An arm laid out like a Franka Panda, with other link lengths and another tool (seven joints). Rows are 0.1 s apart.
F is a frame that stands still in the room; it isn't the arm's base.
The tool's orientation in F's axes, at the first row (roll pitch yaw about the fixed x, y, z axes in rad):
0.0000, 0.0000, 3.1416
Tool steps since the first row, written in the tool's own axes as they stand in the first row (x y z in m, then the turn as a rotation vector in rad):
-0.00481, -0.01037, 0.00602, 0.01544, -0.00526, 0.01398
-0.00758, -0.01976, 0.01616, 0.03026, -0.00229, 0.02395
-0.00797, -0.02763, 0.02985, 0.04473, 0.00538, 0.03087
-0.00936, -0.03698, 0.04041, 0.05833, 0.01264, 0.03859
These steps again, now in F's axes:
0.00481, 0.01037, 0.00602, -0.01544, 0.00526, 0.01398
0.00758, 0.01976, 0.01616, -0.03026, 0.00229, 0.02395
0.00797, 0.02763, 0.02985, -0.04473, -0.00538, 0.03087
0.00936, 0.03698, 0.04041, -0.05833, -0.01264, 0.03859

